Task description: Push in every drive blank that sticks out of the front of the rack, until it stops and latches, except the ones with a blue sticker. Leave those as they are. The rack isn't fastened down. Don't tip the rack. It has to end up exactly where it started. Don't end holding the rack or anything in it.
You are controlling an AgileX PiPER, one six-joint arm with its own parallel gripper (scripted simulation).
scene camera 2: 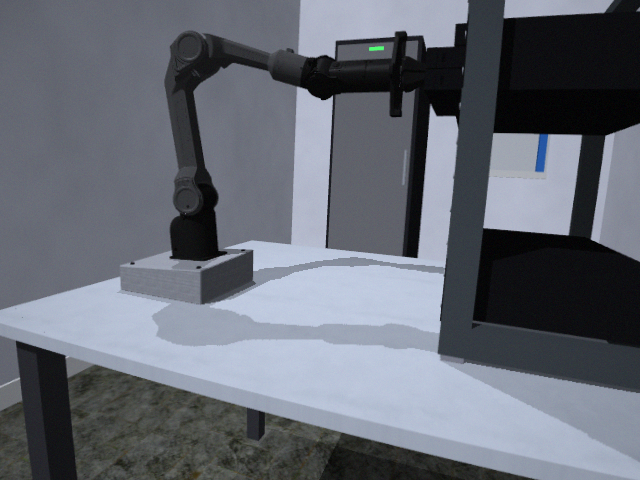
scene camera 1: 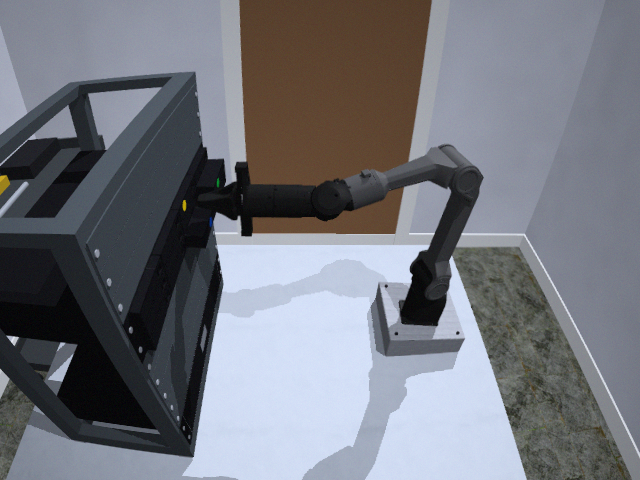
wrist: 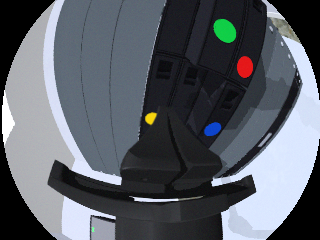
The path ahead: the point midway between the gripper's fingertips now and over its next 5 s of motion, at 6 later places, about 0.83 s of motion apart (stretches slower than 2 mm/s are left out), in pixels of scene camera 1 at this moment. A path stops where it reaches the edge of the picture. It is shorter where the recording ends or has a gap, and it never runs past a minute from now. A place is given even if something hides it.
The gripper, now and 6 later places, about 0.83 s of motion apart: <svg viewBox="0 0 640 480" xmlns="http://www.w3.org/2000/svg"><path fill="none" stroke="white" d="M198 200L245 200L249 197L254 192L257 189L225 189L216 189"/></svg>
